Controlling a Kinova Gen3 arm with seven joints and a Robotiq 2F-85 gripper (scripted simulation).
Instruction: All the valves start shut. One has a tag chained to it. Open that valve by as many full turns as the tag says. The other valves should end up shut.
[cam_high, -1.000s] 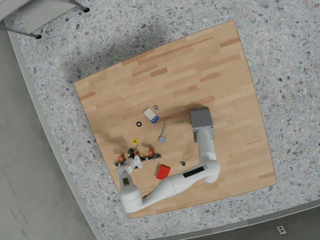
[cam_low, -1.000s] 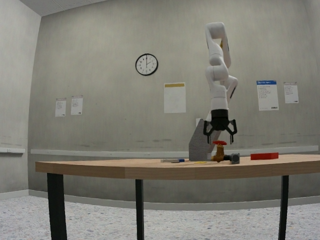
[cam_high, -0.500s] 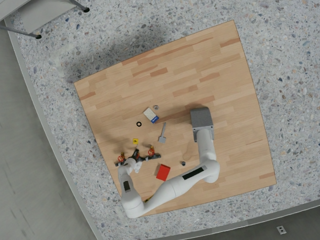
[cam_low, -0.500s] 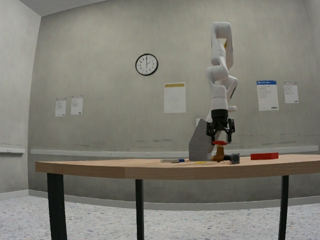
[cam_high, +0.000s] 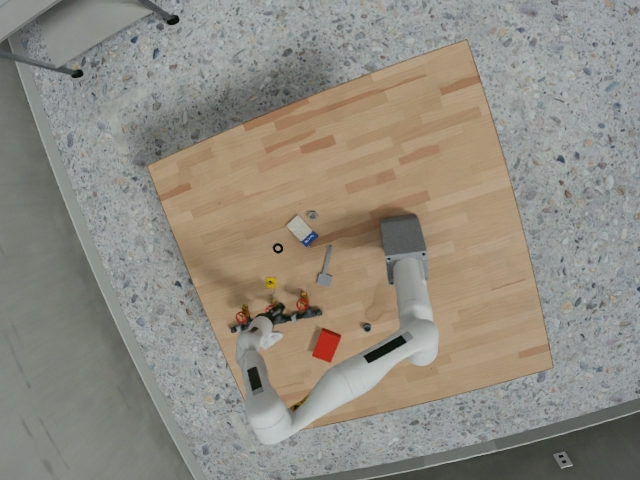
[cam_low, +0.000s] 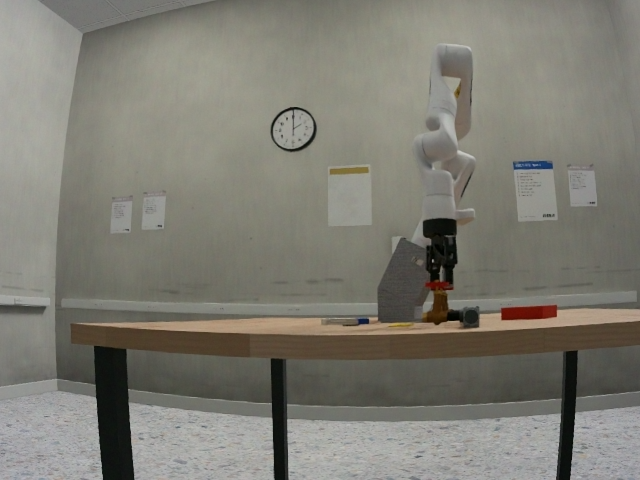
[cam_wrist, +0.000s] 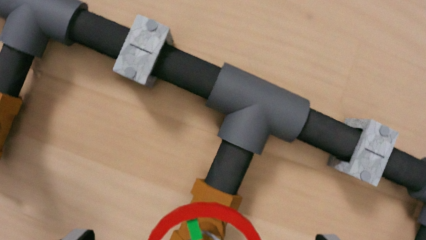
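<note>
Now: the yellow tag 10 mm behind my hand, 90 mm to the right of it and 80 mm below it. From my hand the other things lie so: red block (160 mm behind, 200 mm to the left, 70 mm below); grey scraper (230 mm behind, 100 mm to the right, 80 mm below); blue box (170 mm behind, 270 mm to the right, 70 mm below).
</note>
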